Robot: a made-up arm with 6 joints.
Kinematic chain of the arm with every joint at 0, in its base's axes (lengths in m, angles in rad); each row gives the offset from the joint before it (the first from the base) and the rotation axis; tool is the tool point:
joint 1: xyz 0 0 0.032 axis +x
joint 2: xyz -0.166 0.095 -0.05 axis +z
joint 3: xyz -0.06 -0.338 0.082 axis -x
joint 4: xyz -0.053 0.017 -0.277 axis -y
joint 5: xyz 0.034 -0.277 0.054 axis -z
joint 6: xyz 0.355 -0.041 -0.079 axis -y
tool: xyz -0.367 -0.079 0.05
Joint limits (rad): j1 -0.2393..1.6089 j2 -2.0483..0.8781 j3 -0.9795..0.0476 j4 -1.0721..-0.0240 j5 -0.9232..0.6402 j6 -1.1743..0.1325
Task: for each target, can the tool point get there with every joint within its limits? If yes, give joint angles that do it. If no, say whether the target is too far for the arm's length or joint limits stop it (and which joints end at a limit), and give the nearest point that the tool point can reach.
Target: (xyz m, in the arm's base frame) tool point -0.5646 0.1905 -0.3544
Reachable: yes | joints 0.2257 -1.4522 -0.8632 -0.6081 -0.0593 -0.0895
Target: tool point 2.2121 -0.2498 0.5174
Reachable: no: too far | nearest point 0.6375 -0.2832 0.0308 | short by 1.648 m
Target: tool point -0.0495 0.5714 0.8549
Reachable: no: joint limits stop it (at a limit: joint 1, joint 2, joint 3, joint 5, joint 6) | nearest point -0.3455 0.4050 0.4225 | short by 0.550 m
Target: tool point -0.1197 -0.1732 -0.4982
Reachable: yes | joints 0.4522 0.0926 -0.5900 -0.5904 -0.5819 -0.1035
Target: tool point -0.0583 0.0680 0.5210
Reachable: no: joint limits stop it (at a limit: joint 1, joint 2, joint 3, joint 4, joint 5, joint 6) | nearest point 0.1140 0.2674 0.3159 | short by 0.334 m
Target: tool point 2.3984 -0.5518 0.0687
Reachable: no: too far | nearest point 0.6630 -0.2956 -0.1066 | short by 1.763 m
